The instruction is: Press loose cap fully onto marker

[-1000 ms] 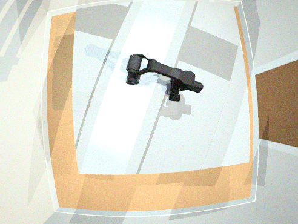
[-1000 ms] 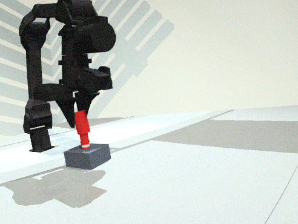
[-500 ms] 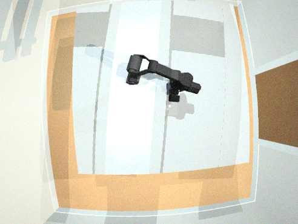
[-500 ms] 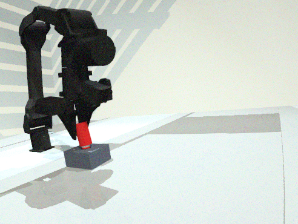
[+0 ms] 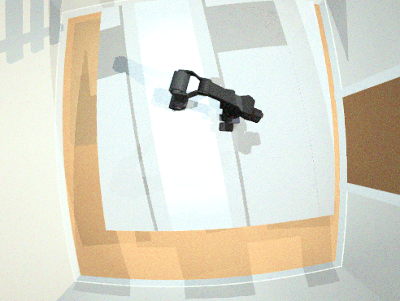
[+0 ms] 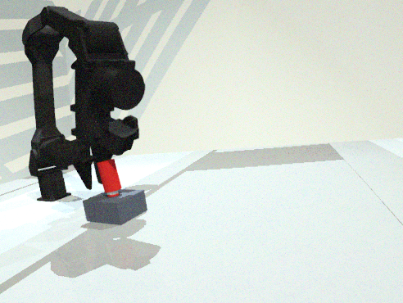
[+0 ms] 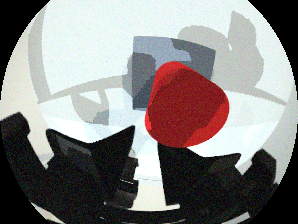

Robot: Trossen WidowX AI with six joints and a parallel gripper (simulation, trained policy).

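Now: gripper tip 6 cm short of the red cap, 2 cm to the left of it and 2 cm below it. The rest, counted from my gripper tip: grey holder block (6 cm ahead, 3 cm below, 2 cm to the right).
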